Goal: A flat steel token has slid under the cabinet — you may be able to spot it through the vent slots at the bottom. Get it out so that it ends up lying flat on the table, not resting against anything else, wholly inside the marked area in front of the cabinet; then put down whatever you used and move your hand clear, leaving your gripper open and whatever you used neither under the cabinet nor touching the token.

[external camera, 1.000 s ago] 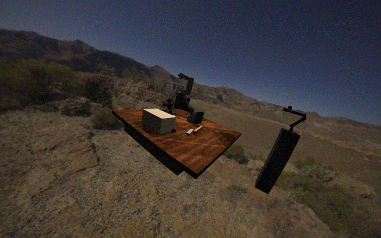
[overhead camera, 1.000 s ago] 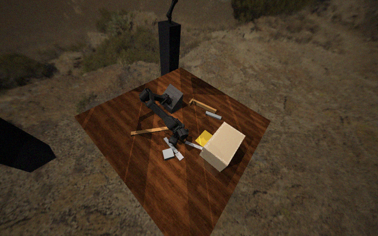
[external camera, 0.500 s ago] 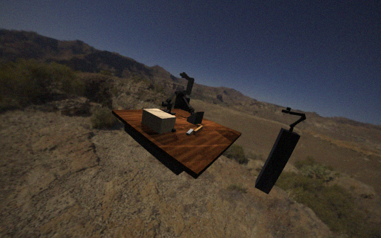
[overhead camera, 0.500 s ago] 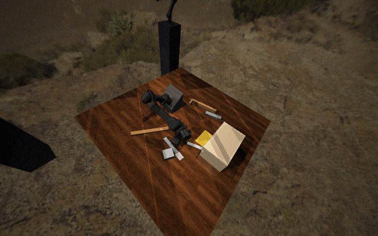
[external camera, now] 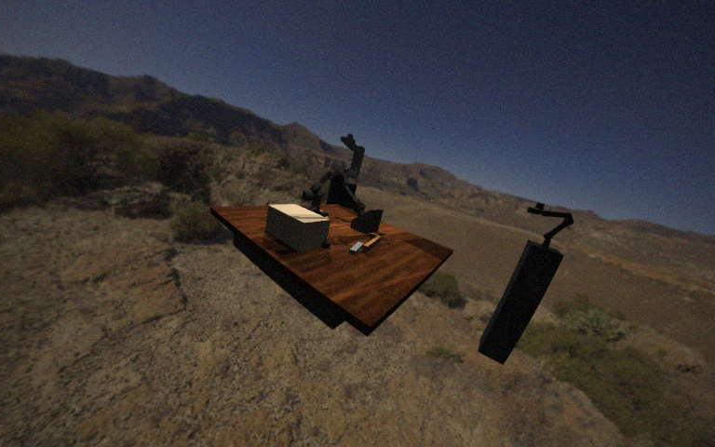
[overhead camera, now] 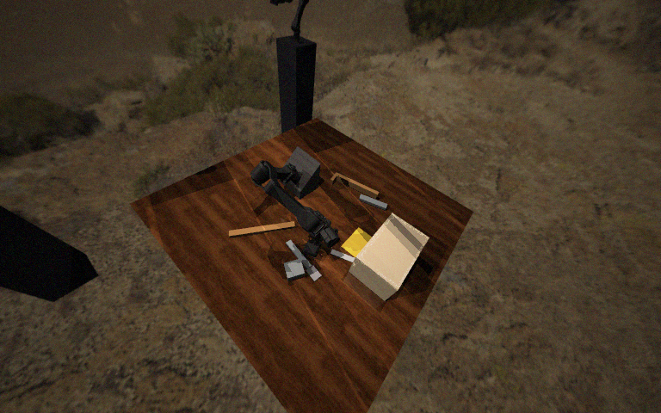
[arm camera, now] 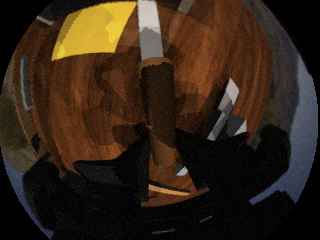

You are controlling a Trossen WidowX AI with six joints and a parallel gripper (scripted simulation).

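The grey scraper is 100 mm to the right of my gripper tip and 30 mm ahead of it. From my gripper tip the other things lie so: steel token (220 mm ahead, 120 mm to the left); then wooden stick (240 mm behind, 110 mm to the right); then grey block (160 mm to the right, 10 mm ahead, 10 mm above).
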